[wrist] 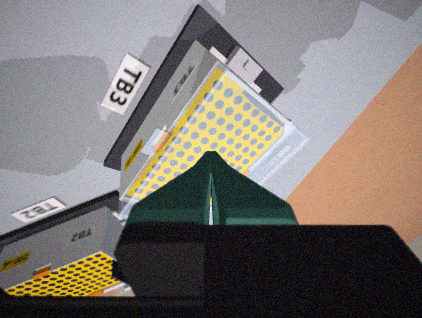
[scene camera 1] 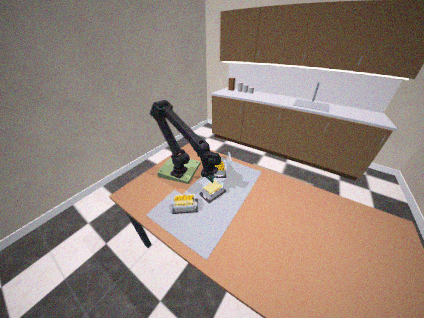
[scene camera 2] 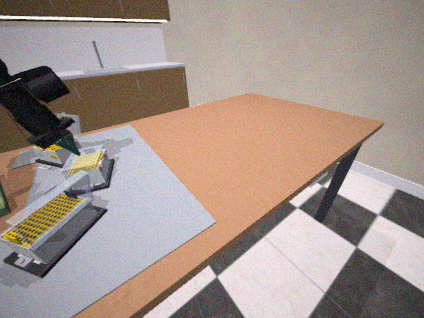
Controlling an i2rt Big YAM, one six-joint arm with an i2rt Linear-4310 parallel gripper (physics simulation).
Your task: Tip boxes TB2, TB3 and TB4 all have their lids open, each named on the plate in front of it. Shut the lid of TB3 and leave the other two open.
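Frame: origin at the arm's base, x ahead, y left, z up, level; millimetres.
Where they show: gripper, fingertip midpoint: [wrist: 211, 159] [scene camera 1: 213, 182] [scene camera 2: 79, 155]; arm's base, link origin: [scene camera 1: 179, 171].
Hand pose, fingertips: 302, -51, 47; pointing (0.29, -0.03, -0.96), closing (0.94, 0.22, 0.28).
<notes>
Each offset is from my fingertips to the top centre of the thing, as dx, dy, dz. "*": to the spot under its first point. Level surfaces: height alone.
TB3 @(-3, -13, -1) [scene camera 1: 213, 188] [scene camera 2: 86, 162] [wrist: 205, 132] is the middle box, with a pale yellow rack. Its clear lid @(* +54, +5, -1) [wrist: 282, 152] shows past the rack's far edge in the wrist view; its exact angle is hard to tell. TB2 @(-37, +209, -4) [scene camera 1: 220, 169] [scene camera 2: 52, 150] [wrist: 75, 245] stands at the back; its clear lid [scene camera 2: 74, 122] is raised. The near box @(* -58, -258, +54) [scene camera 1: 184, 203] [scene camera 2: 45, 220], TB4 by elimination, has a raised clear lid @(* -33, -249, +57) [scene camera 2: 79, 182]. My gripper [scene camera 1: 211, 179] [scene camera 2: 77, 153] [wrist: 211, 159] is shut and empty, its tips close above TB3's rack between TB3 and TB2. Contact cannot be told.
The boxes stand on a grey mat @(dz -78) [scene camera 1: 202, 235] [scene camera 2: 165, 215] on the orange table @(dz -81) [scene camera 1: 320, 240] [scene camera 2: 240, 150]. The arm's green base plate [scene camera 1: 167, 172] is behind the mat. The name plates of TB3 @(* -51, +13, -76) [wrist: 126, 84] and TB2 @(* -139, -130, -76) [wrist: 39, 209] lie in front of their boxes.
</notes>
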